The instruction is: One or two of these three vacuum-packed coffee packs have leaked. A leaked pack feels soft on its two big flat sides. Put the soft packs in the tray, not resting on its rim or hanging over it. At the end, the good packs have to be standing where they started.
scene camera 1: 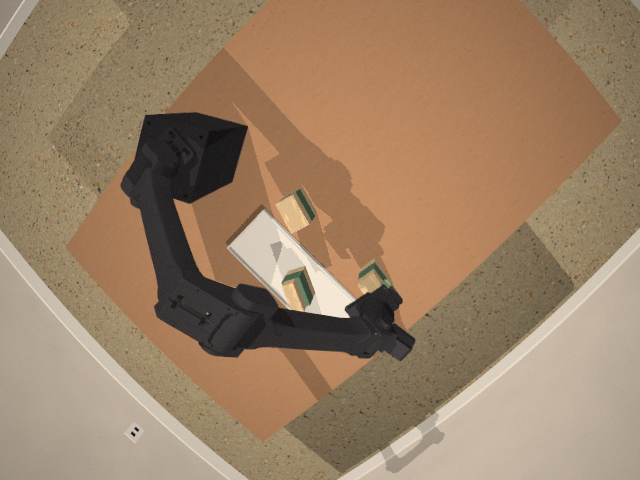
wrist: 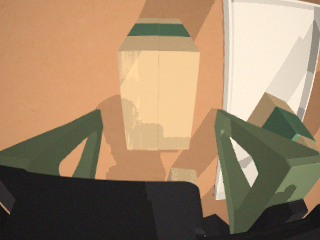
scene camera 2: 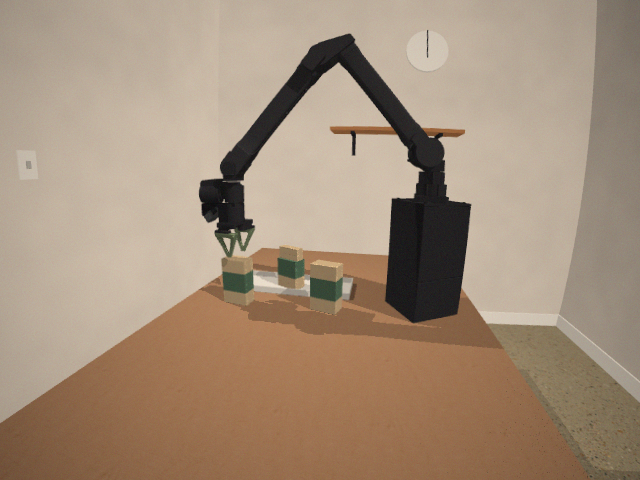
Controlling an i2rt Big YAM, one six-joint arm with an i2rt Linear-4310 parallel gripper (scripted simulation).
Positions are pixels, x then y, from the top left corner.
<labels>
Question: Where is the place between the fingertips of the gripper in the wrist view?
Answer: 158, 117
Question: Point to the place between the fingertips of the gripper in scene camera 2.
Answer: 236, 254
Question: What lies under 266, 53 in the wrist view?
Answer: A white tray.
</labels>
